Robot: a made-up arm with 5 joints.
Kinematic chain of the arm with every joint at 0, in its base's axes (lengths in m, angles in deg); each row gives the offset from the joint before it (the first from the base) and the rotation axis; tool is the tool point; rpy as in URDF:
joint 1: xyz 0 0 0.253 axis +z
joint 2: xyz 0 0 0 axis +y
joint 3: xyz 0.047 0 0.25 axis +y
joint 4: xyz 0.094 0 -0.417 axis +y
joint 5: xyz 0.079 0 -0.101 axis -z
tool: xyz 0 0 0 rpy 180 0 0
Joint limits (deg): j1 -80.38..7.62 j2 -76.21..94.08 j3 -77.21..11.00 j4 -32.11..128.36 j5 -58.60..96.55
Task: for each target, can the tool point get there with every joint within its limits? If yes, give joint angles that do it. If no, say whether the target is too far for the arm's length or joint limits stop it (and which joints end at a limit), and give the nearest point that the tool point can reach.
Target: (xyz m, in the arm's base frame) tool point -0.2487 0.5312 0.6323
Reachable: no: joint limits stop it (at a limit: joint 2, joint 3, joint 4) | nearest point -0.0922 0.1969 0.8661 | short by 0.437 m
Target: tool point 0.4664 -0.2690 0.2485
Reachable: yes | joints -29.98 2.00 -57.80 52.33 -28.71
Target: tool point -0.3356 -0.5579 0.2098
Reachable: no: joint limits stop it (at a limit: joint 1) | nearest point 0.0825 -0.4870 0.2098 | short by 0.424 m
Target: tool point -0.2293 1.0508 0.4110
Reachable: no: too far | nearest point -0.0653 0.2990 0.2347 | short by 0.789 m
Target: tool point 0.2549 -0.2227 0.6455
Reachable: yes | joints -41.14 -54.50 -45.59 28.32 55.86
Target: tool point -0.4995 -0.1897 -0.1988
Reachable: no: joint limits stop it (at a limit: joint 1, joint 2) | nearest point -0.2478 -0.0331 -0.0622 | short by 0.326 m
